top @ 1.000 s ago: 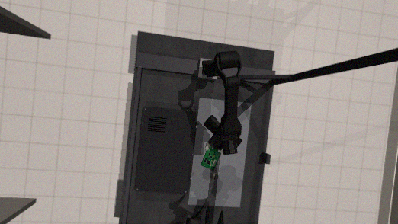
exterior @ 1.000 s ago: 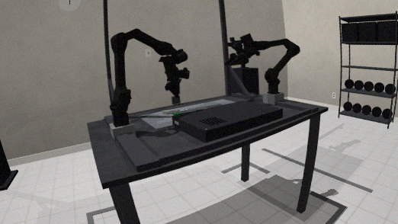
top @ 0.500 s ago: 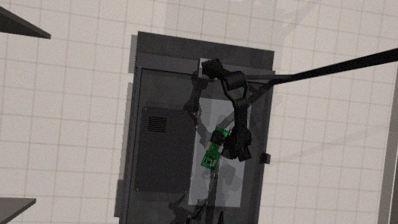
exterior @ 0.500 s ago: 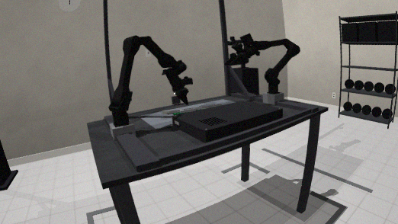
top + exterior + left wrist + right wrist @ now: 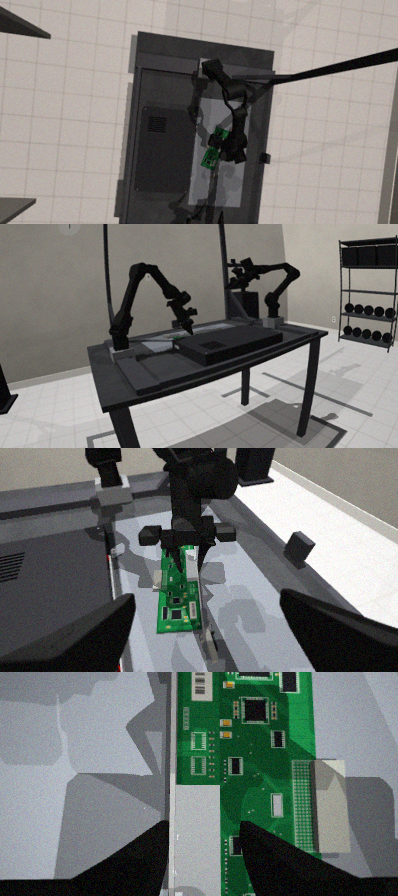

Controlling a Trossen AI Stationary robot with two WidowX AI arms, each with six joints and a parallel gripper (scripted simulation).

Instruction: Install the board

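My right gripper is now 4 cm to the right of the light grey mat and 5 cm above it. Round my right hand: dark enclosure 27 cm ahead, 6 cm to the left, 1 cm below.
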